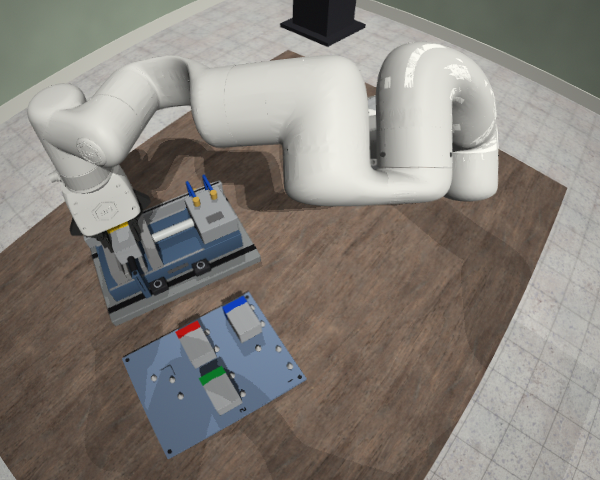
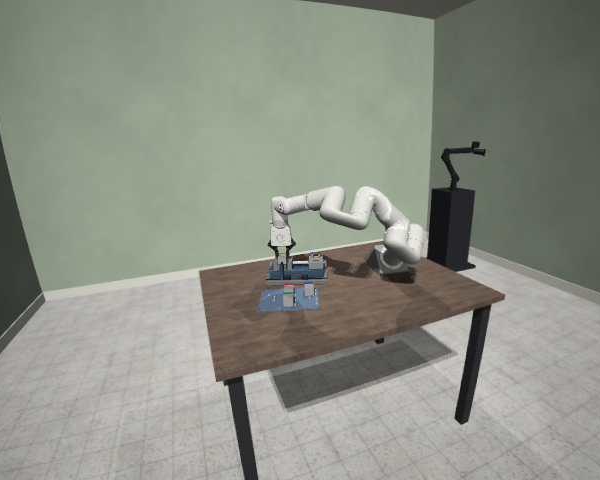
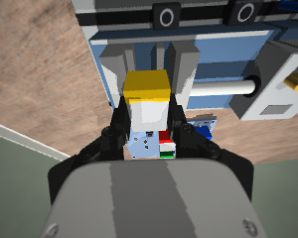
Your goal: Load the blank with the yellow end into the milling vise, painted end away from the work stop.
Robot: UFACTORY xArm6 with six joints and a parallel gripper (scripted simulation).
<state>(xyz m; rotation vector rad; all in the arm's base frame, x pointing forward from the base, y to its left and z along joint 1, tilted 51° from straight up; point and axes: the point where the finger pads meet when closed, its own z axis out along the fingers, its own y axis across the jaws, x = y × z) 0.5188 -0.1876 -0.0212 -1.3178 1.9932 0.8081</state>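
Now: the yellow-ended blank 2 cm below my hand. From my hand the other things lie so: screw rod: 8 cm behind, 5 cm below, 3 cm to the left; vise: 8 cm below, 7 cm behind, 2 cm to the left; black work stop: 4 cm to the left, 3 cm below, 2 cm ahead.
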